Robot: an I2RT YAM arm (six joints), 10 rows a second.
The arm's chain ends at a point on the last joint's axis. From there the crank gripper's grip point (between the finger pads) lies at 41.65 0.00 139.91 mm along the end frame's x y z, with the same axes.
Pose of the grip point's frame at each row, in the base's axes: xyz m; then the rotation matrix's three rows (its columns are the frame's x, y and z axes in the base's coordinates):
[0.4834 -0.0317 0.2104], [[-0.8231 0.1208 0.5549], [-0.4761 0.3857 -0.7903], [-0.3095 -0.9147 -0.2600]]
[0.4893 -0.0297 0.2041], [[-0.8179 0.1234 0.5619], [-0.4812 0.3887 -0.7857], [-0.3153 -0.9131 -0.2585]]
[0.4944 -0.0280 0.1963], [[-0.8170 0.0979 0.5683], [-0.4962 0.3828 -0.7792], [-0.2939 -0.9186 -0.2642]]
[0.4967 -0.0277 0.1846], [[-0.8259 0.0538 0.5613], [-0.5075 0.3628 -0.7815], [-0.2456 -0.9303 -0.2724]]
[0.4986 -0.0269 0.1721], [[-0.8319 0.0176 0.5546], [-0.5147 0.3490 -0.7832], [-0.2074 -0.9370 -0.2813]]
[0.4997 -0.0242 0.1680], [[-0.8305 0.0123 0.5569], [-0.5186 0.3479 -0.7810], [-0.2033 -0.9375 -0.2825]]
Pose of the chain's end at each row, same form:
[0.4400 0.0987 0.2597], [[-0.8231 0.1208 0.5549], [-0.4761 0.3857 -0.7903], [-0.3095 -0.9147 -0.2600]]
[0.4448 0.1003 0.2534], [[-0.8179 0.1234 0.5619], [-0.4812 0.3887 -0.7857], [-0.3153 -0.9131 -0.2585]]
[0.4489 0.1017 0.2455], [[-0.8170 0.0979 0.5683], [-0.4962 0.3828 -0.7792], [-0.2939 -0.9186 -0.2642]]
[0.4526 0.1028 0.2329], [[-0.8259 0.0538 0.5613], [-0.5075 0.3628 -0.7815], [-0.2456 -0.9303 -0.2724]]
[0.4557 0.1041 0.2201], [[-0.8319 0.0176 0.5546], [-0.5147 0.3490 -0.7832], [-0.2074 -0.9370 -0.2813]]
[0.4564 0.1067 0.2160], [[-0.8305 0.0123 0.5569], [-0.5186 0.3479 -0.7810], [-0.2033 -0.9375 -0.2825]]

